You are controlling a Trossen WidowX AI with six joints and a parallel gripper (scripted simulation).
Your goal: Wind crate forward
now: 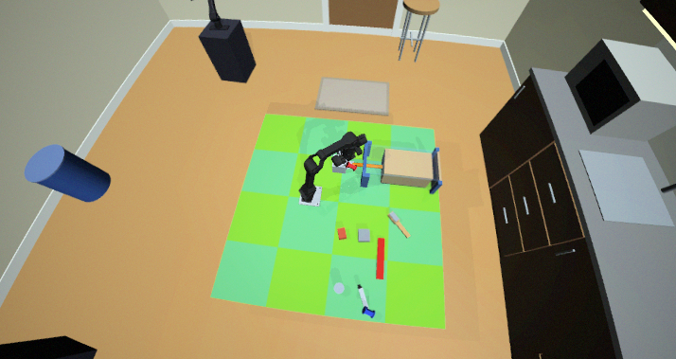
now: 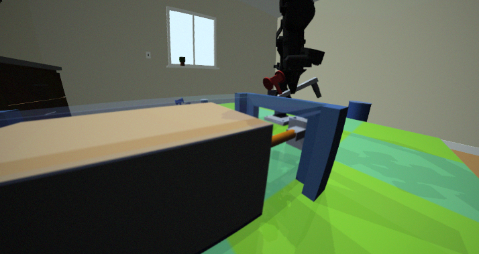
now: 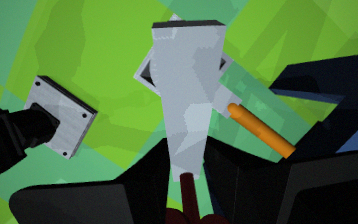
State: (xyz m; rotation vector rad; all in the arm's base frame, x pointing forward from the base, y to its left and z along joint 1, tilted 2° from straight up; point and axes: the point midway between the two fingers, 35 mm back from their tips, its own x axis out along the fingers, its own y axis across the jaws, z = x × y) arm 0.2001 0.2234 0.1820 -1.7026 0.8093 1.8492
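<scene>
Now: the red knob 40 mm ahead of my gripper tip, 30 mm to the right of it and 20 mm above it. The rest, counted from my gripper tip: blue steel frame: 120 mm ahead, 60 mm to the left, 60 mm below; grey winch: 60 mm behind, 30 mm to the left, 130 mm below; red-knobbed crank handle: 20 mm above.
</scene>
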